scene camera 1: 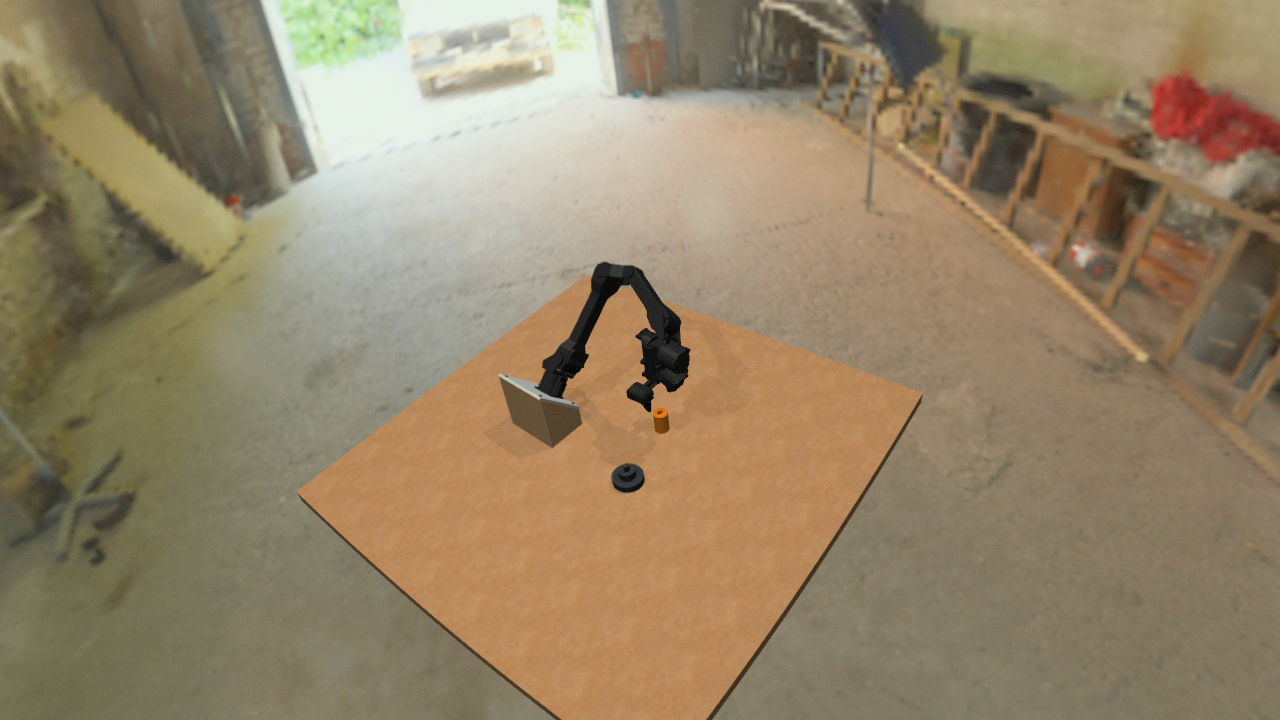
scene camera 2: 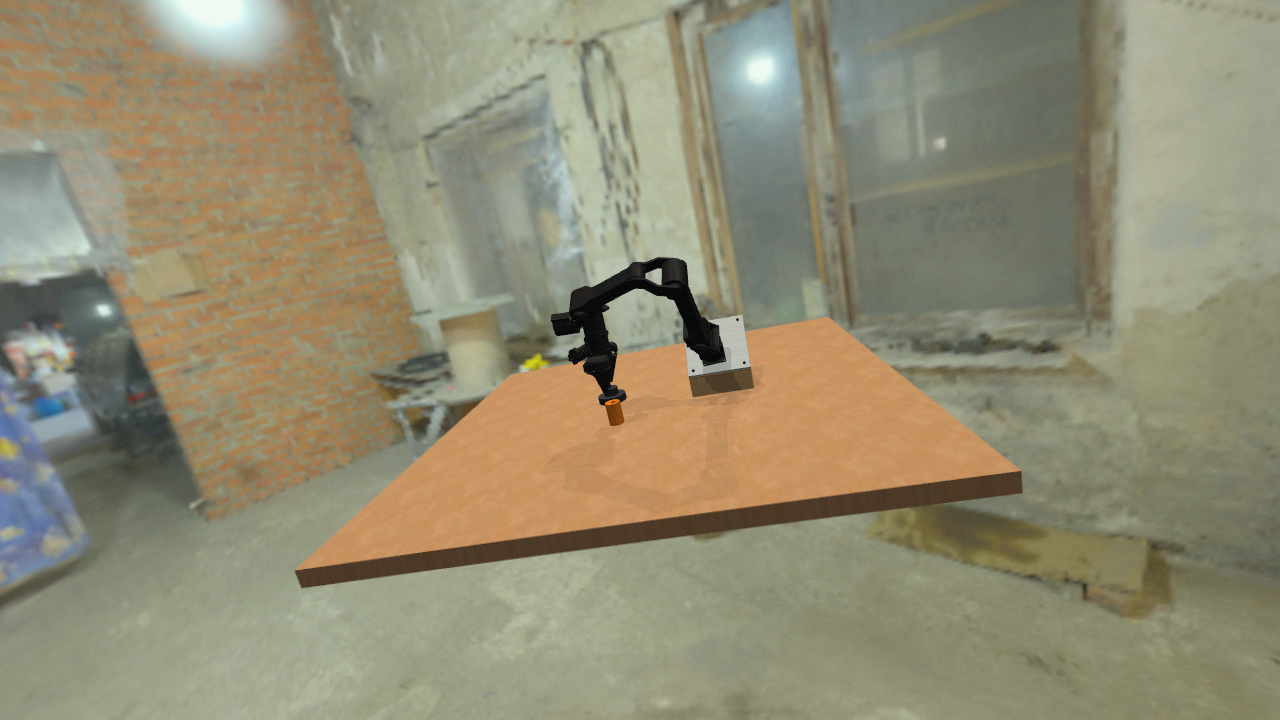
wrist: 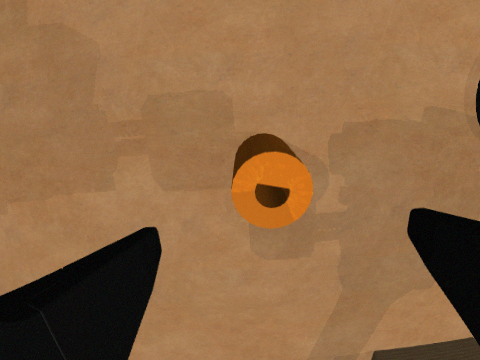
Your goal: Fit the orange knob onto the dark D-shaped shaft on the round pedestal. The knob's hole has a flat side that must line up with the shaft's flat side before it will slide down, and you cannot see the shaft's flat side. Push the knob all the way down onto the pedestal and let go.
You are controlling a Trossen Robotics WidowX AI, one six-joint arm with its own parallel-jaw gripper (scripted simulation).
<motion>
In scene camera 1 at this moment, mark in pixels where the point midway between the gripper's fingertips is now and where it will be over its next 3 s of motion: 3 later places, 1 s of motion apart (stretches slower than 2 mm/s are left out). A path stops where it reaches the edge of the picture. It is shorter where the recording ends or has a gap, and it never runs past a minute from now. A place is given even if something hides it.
The gripper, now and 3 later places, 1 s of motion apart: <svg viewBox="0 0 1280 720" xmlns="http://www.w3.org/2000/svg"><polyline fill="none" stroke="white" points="659,401 661,416 661,426 654,395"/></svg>
</motion>
